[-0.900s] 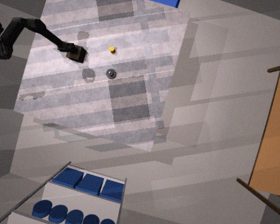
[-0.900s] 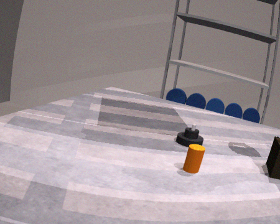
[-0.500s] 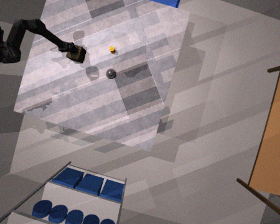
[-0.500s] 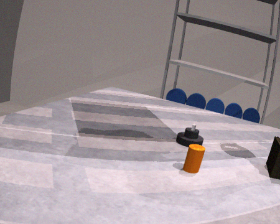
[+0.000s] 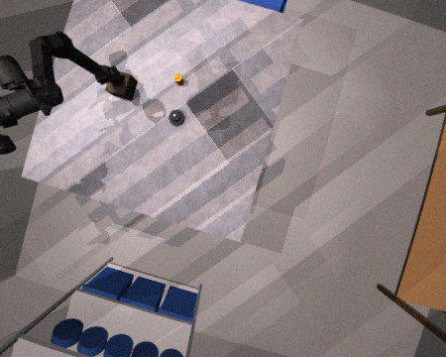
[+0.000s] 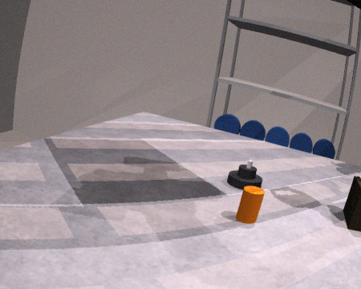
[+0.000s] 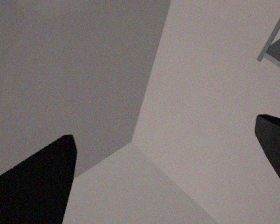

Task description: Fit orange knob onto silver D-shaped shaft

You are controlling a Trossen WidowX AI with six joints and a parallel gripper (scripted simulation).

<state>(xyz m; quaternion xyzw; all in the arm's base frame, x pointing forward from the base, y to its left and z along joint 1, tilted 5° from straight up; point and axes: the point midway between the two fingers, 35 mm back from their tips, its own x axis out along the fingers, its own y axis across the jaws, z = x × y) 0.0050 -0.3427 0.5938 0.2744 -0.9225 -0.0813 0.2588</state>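
Right now my gripper tip is 64 cm above the orange knob, 43 cm to the right of it and 37 cm short of it. The rest, counted from my gripper tip: round pedestal 66 cm below, 37 cm ahead, 23 cm to the left.
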